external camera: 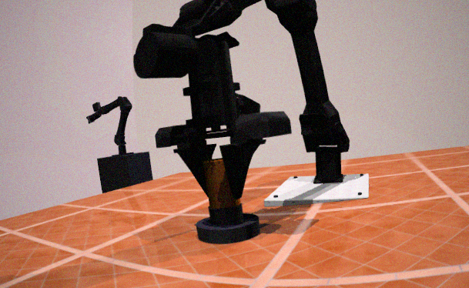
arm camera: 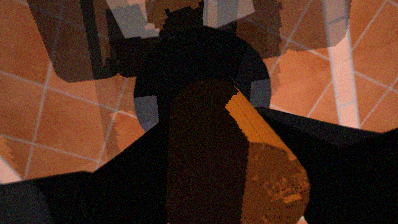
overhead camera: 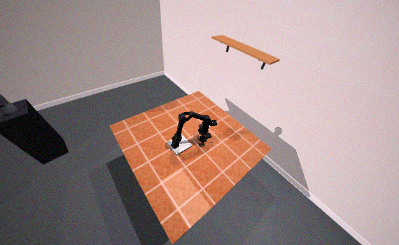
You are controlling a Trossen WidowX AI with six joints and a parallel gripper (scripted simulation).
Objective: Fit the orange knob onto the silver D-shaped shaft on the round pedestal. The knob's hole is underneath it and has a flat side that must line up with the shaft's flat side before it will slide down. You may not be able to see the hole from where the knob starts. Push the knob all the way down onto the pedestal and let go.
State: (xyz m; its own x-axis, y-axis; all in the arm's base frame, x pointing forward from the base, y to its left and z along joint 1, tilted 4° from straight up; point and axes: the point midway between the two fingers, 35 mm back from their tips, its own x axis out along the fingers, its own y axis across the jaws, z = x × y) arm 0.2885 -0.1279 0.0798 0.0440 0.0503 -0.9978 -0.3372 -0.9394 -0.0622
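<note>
The round pedestal lies 20 mm below my gripper tip. From my gripper tip the other things lie so: orange knob 30 mm above.
</note>
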